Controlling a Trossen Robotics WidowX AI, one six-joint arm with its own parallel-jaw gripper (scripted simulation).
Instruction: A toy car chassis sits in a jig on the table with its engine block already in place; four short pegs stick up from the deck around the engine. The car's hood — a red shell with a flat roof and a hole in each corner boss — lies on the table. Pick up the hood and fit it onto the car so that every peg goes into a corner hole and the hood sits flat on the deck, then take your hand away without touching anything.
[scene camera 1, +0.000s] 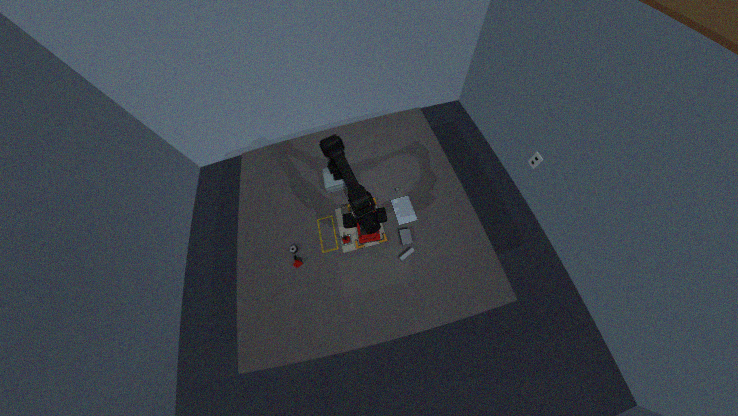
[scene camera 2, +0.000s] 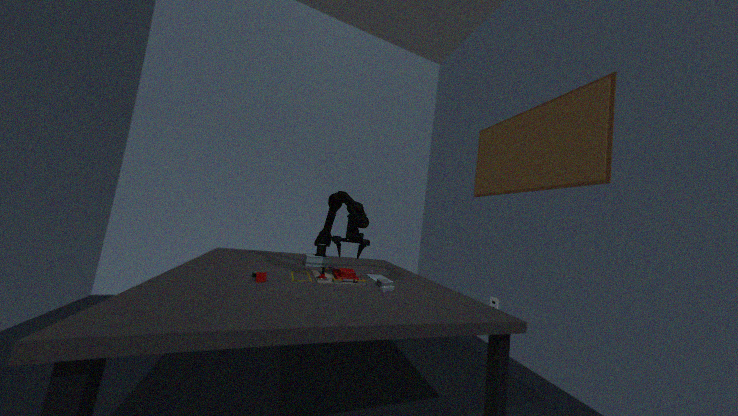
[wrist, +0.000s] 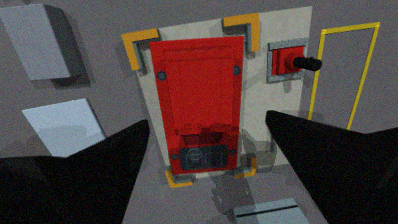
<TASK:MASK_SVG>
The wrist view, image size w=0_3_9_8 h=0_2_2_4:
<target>my gripper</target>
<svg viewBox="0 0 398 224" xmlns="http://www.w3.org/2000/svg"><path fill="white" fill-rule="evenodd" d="M148 121L140 120L106 138L106 140L101 140L69 157L41 155L0 158L0 224L121 224L144 160L143 157L150 133ZM266 111L265 124L272 138L286 156L287 161L297 176L299 176L300 181L329 224L398 224L398 127L364 134L274 110Z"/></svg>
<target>red hood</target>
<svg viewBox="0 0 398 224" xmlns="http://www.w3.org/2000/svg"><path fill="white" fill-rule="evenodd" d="M234 49L210 48L164 52L176 136L232 131Z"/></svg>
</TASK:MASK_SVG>
